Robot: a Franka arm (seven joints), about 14 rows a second.
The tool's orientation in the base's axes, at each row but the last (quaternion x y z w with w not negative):
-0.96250 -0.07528 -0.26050 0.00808
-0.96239 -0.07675 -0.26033 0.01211
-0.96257 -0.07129 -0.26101 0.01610
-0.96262 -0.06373 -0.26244 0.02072
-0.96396 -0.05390 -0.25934 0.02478
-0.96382 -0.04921 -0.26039 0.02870
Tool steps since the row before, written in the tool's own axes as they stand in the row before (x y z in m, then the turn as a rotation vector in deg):
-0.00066 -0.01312 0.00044 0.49 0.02 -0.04
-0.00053 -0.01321 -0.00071 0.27 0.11 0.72
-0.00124 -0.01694 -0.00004 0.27 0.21 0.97
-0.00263 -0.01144 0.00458 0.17 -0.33 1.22
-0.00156 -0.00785 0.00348 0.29 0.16 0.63
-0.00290 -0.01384 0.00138 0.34 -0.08 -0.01
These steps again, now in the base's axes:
-0.00230 0.01290 -0.00102 0.40 0.05 0.28
-0.00284 0.01293 0.00013 0.61 -0.02 -0.48
-0.00355 0.01660 -0.00070 0.75 -0.11 -0.70
-0.00147 0.01138 -0.00521 0.71 0.44 -0.96
-0.00053 0.00792 -0.00364 0.58 -0.08 -0.40
-0.00332 0.01363 -0.00224 0.28 0.11 0.18

